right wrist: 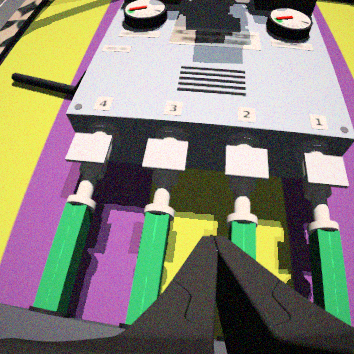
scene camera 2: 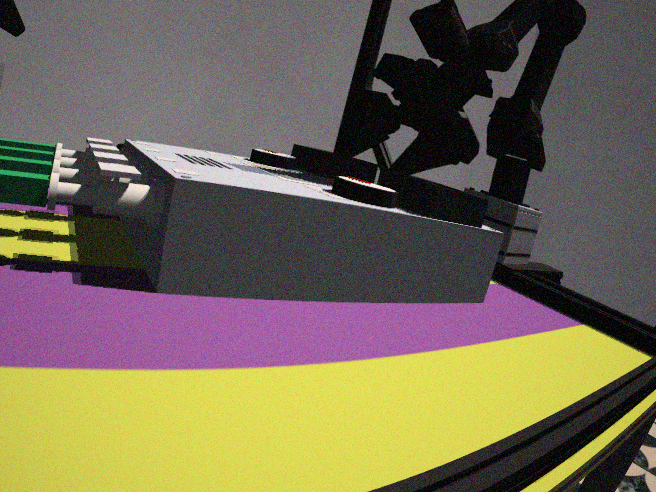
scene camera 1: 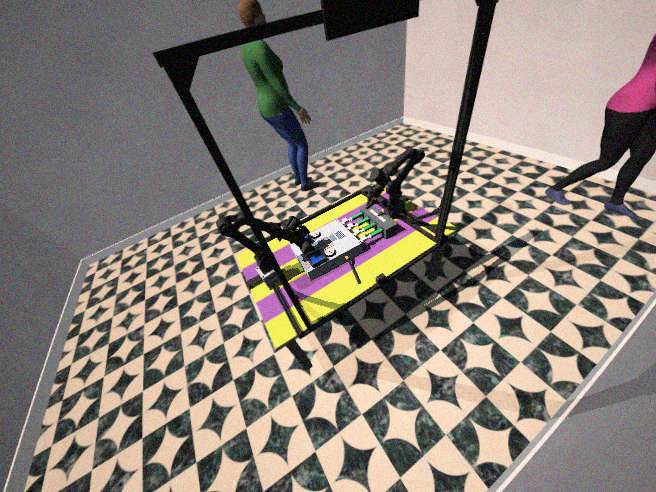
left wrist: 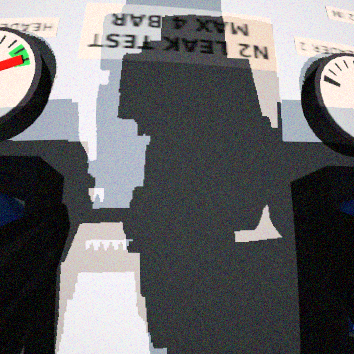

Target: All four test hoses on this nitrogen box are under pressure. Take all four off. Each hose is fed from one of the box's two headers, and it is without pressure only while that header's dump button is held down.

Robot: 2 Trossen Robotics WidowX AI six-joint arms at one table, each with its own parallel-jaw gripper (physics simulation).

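Frame: origin at the left arm's base, x back, y down, z right, level; centimetres.
Where they show: left gripper, fingertip midpoint: (scene camera 2: 364, 166) (scene camera 1: 311, 245) (left wrist: 190, 216); right gripper, fingertip midpoint: (right wrist: 211, 246) (scene camera 2: 21, 33) (scene camera 1: 366, 208); left arm's base, link origin: (scene camera 2: 505, 200) (scene camera 1: 266, 268); right arm's base, link origin: (scene camera 1: 394, 202).
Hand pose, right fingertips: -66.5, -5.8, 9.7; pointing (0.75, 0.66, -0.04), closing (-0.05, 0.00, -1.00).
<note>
Each offset is from my right fingertips to the top centre of the thing, as dx, dy, dz. "*": to the spot under its first point.
The pale nitrogen box (scene camera 1: 344, 239) (scene camera 2: 317, 248) (right wrist: 150, 82) sits on the striped table. Hoses 4 @(* +2.1, +10.5, +10.2) (right wrist: 62, 260), 3 (right wrist: 150, 265), 2 (right wrist: 243, 237) and 1 @(* +0.5, +10.5, -10.3) (right wrist: 331, 270) are green and sit in line with its ports. Header 1's gauge @(* +31.6, +7.5, -12.4) (left wrist: 12, 82) (right wrist: 289, 20) reads in the green; header 2's gauge @(* +33.6, +7.5, +3.3) (left wrist: 340, 95) (right wrist: 145, 9) also points near green. Blue buttons (left wrist: 10, 210) (left wrist: 348, 207) show partly in black housings. My left gripper (scene camera 2: 362, 161) (left wrist: 190, 216) is open above the button end, its fingers spread. My right gripper (right wrist: 211, 246) is shut and empty over hoses 2 and 3.
A grey block @(* -5.1, +8.9, +4.7) (scene camera 1: 378, 219) stands at the hoses' far ends. A black lever @(* +29.4, +16.0, +21.0) (right wrist: 42, 85) (scene camera 1: 353, 271) sticks out from the box's side. Black frame posts (scene camera 1: 461, 137) rise around the table. Two people stand beyond it.
</note>
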